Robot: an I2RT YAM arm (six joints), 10 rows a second.
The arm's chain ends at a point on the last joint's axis. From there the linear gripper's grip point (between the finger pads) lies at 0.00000 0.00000 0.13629 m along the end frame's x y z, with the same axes.
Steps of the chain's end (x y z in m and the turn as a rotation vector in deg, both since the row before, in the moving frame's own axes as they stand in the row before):
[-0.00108 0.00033 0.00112 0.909 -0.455 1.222]
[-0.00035 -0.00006 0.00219 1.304 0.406 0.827]
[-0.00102 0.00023 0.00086 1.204 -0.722 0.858]
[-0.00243 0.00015 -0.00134 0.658 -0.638 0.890]
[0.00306 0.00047 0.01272 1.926 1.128 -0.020]
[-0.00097 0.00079 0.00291 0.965 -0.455 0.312]
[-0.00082 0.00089 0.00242 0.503 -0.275 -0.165]
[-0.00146 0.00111 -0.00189 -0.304 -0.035 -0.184]
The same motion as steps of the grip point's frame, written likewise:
[-0.00214 -0.00184 0.00110 0.909 -0.455 1.222]
[0.00064 -0.00315 0.00215 1.304 0.406 0.827]
[-0.00272 -0.00265 0.00082 1.204 -0.722 0.858]
[-0.00394 -0.00143 -0.00136 0.658 -0.638 0.890]
[0.00574 -0.00411 0.01262 1.926 1.128 -0.020]
[-0.00205 -0.00151 0.00289 0.965 -0.455 0.312]
[-0.00148 -0.00031 0.00241 0.503 -0.275 -0.165]
[-0.00154 0.00183 -0.00189 -0.304 -0.035 -0.184]

